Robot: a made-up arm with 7 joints. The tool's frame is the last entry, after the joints.
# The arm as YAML. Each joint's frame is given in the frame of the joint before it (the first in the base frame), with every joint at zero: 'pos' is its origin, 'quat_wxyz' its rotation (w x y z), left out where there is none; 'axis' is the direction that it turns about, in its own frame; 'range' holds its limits. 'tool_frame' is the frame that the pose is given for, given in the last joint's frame.
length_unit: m
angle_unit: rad
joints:
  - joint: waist
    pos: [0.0, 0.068, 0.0]
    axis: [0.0, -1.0, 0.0]
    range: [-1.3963, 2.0]
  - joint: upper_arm
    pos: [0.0, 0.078, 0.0]
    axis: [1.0, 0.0, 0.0]
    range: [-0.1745, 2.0]
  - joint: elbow
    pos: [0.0, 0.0, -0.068]
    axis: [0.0, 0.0, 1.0]
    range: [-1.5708, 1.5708]
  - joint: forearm
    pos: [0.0, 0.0, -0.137]
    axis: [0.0, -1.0, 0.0]
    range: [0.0, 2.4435]
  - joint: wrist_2
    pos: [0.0, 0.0, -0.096]
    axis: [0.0, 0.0, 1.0]
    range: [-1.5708, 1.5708]
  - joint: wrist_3
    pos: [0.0, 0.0, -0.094]
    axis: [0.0, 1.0, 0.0]
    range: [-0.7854, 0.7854]
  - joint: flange
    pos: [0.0, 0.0, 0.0]
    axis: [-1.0, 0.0, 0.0]
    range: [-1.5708, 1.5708]
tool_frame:
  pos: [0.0, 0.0, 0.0]
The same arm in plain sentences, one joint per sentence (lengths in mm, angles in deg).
The arm has seven revolute joints in a row. What follows holds with every joint at zero, and every direction is one of the base frame's. Joint 1 is mounted 68.0 mm along +y from the base frame's origin and rotates about -y, from -80.00 to 114.59 deg. Joint 2 is mounted 78.0 mm along +y from joint 1 and rotates about +x, from -10.00 to 114.59 deg. Joint 3 is mounted 68.0 mm along -z from joint 2 and rotates about +z, from -90.00 to 90.00 deg. Joint 4 is mounted 137.0 mm along -z from joint 3 and rotates about -y, from 0.00 to 140.00 deg. Joint 5 is mounted 96.0 mm along -z from joint 4 and rotates about +z, from -90.00 to 90.00 deg. Joint 6 is mounted 94.0 mm along -z from joint 5 and rotates about +y, from -45.00 to 45.00 deg. Joint 7 is mounted at the same point as joint 6 and rotates about -x, from -90.00 to 90.00 deg. The tool frame, which is the frame that the pose is given for, is mounted at the same point as joint 7; its axes are parallel to the base frame's.
